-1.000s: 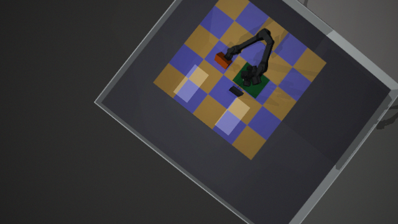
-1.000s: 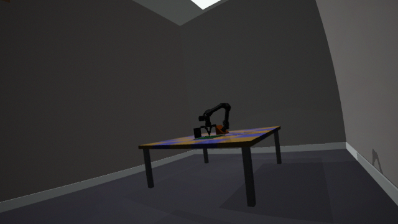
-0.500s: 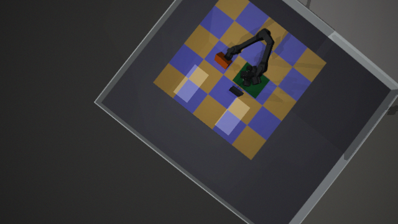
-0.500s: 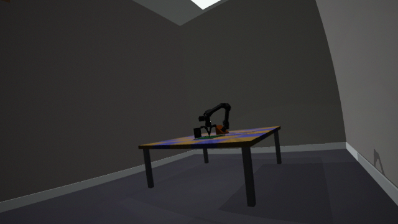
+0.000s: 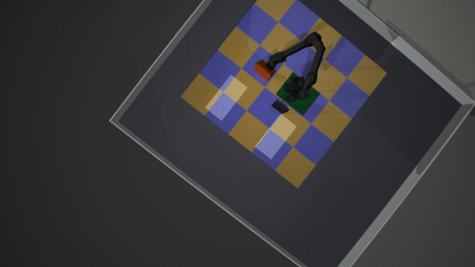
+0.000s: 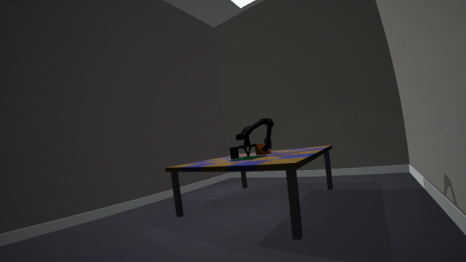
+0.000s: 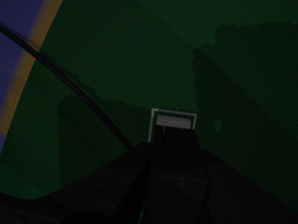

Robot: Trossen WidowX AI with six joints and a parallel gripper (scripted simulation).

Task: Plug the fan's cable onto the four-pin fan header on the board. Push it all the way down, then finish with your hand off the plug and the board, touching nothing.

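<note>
Right now the black fan plug is 10 mm ahead of my gripper tip and 10 mm above it. The rest, counted from my gripper tip: four-pin fan header: 10 mm ahead, 30 mm below; then green circuit board: 60 mm ahead, 50 mm to the left, 40 mm below; then black fan: 20 mm ahead, 160 mm to the right, 30 mm above.
</note>
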